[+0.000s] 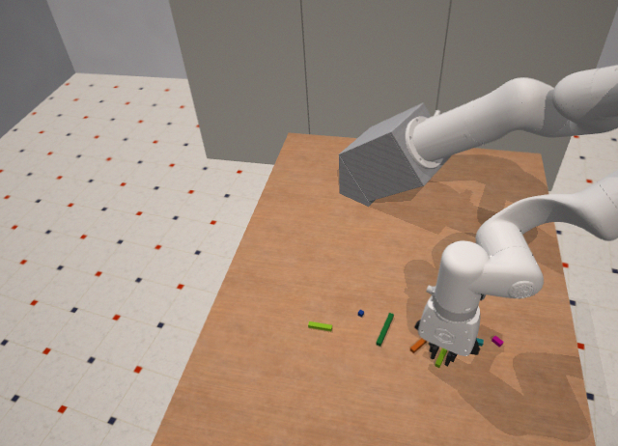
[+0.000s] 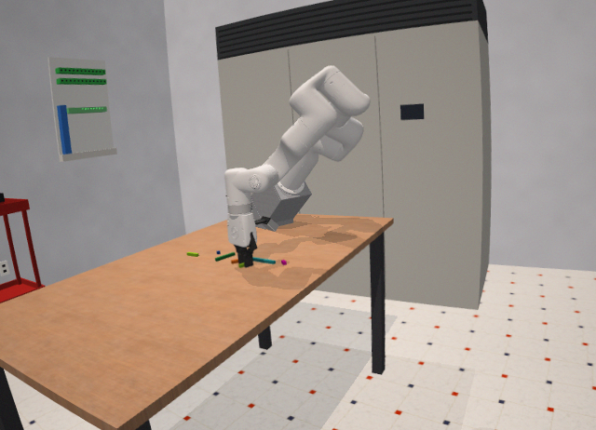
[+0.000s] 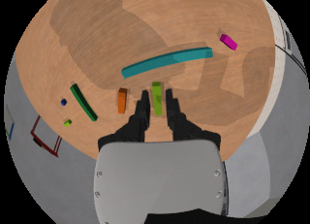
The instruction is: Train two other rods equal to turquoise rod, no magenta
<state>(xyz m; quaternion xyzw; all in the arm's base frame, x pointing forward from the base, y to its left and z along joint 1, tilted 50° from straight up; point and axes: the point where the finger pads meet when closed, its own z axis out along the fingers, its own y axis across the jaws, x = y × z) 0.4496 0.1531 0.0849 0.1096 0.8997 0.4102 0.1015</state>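
Right now the orange rod is 1 cm behind my hand, 5 cm to the right of it and 2 cm below it. Round my hand: turquoise rod: 5 cm behind, 2 cm to the left, 2 cm below; then green rod: 2 cm behind, 12 cm to the right, 2 cm below; then magenta rod: 7 cm behind, 10 cm to the left, 2 cm below.
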